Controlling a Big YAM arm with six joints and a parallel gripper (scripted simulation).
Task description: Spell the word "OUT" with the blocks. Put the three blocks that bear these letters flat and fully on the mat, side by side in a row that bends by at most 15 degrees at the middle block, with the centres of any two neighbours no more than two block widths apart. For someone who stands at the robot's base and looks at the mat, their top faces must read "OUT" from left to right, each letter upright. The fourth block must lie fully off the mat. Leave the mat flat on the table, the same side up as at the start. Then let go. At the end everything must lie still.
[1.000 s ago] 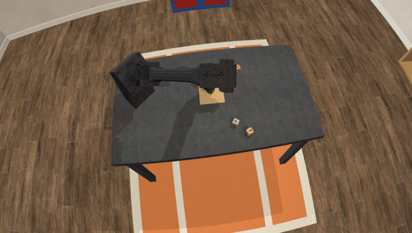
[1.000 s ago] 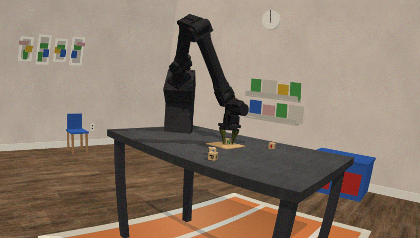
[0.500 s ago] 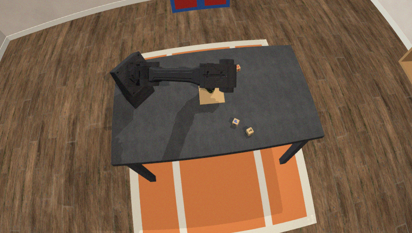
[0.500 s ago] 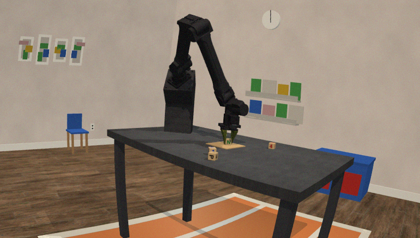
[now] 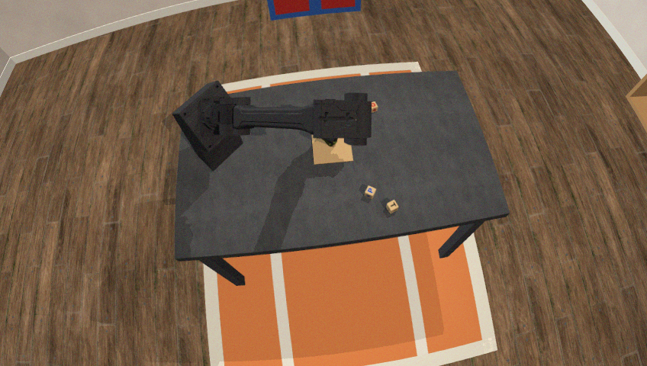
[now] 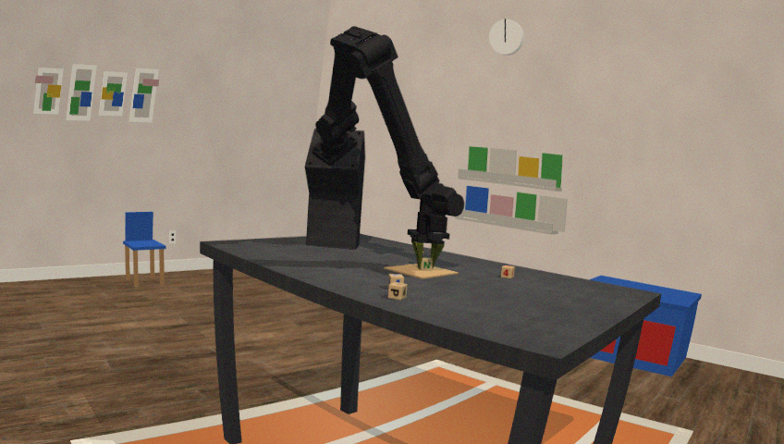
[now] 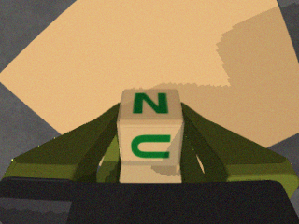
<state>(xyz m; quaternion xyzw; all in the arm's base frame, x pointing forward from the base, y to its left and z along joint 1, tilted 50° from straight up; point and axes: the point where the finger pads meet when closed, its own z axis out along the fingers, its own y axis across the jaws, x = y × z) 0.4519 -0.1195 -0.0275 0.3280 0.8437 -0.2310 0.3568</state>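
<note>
My gripper is now 10 mm past the tan mat, 10 mm to the left of it and 10 mm above it. From my hand the other things lie so: green-lettered block (right at my hand); then O block (210 mm ahead, 80 mm to the left); then P block (40 mm ahead, 240 mm to the right).
</note>
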